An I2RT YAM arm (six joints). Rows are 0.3 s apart.
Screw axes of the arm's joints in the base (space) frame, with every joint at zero. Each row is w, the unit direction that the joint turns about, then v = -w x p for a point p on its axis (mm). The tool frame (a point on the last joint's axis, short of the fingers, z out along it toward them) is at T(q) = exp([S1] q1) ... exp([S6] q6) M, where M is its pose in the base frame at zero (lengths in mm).
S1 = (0, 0, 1, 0, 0, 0)
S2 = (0, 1, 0, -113.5, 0, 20)
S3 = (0, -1, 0, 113.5, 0, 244)
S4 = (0, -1, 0, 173.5, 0, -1)
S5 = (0, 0, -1, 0, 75, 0)
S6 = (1, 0, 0, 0, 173.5, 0)
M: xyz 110.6 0 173.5 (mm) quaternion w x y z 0.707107 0 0.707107 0
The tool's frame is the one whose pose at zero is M.
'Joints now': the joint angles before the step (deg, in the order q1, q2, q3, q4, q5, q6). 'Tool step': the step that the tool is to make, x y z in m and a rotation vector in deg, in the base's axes. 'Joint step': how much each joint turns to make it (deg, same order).
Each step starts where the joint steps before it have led.
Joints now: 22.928, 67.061, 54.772, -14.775, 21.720, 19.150
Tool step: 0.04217, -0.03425, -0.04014, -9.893, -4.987, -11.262
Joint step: -8.599, 8.019, -6.310, 20.094, 6.958, -9.819
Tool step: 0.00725, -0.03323, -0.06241, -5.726, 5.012, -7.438
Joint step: -6.254, 6.535, -8.641, 11.352, 2.925, -4.385
